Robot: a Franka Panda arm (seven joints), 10 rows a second.
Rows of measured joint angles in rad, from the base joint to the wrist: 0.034 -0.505 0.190 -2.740 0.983 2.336 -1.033; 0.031 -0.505 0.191 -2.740 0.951 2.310 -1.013; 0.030 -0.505 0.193 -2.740 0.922 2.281 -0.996; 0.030 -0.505 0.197 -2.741 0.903 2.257 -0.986; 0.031 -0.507 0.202 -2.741 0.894 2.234 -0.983; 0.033 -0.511 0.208 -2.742 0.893 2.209 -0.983
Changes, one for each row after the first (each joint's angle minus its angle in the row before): -0.003 0.000 0.001 0.000 -0.032 -0.026 0.020; -0.001 0.000 0.002 0.000 -0.029 -0.029 0.017; 0.000 0.000 0.004 -0.001 -0.019 -0.024 0.010; 0.001 -0.002 0.005 0.000 -0.009 -0.023 0.003; 0.002 -0.004 0.006 -0.001 -0.001 -0.025 0.000
